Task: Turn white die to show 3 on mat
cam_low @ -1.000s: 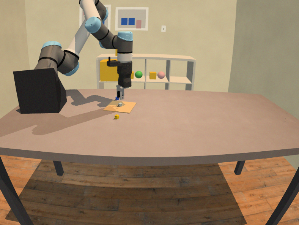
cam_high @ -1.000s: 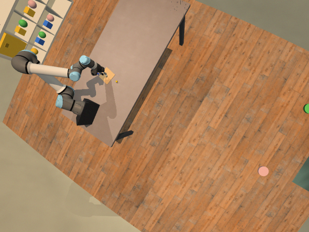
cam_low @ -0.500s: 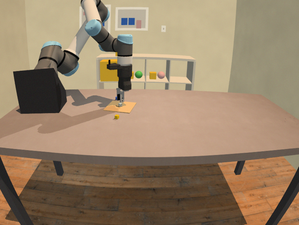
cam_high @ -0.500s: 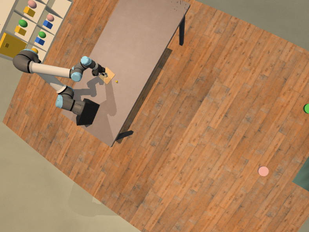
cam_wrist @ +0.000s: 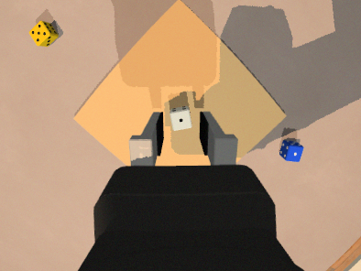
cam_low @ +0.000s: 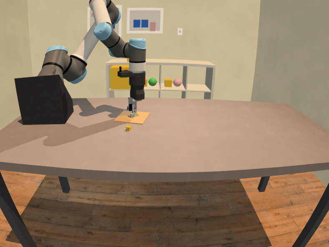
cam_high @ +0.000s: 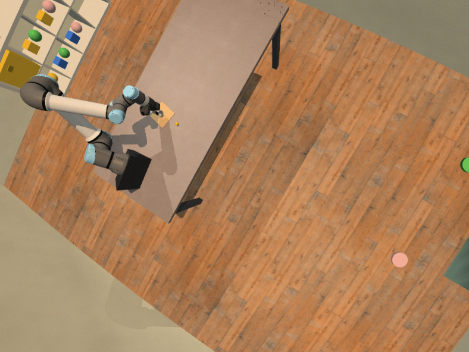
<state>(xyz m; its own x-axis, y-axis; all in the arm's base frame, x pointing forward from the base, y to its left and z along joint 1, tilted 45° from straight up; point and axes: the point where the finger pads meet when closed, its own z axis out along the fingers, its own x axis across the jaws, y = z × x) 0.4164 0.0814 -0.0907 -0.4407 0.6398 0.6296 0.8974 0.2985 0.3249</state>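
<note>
The white die is 30 mm below my hand. Also, from my hand: yellow die 140 mm to the right, 40 mm below, 20 mm behind; then mat 40 mm below; then blue die 110 mm to the left, 40 mm below, 20 mm behind.
</note>
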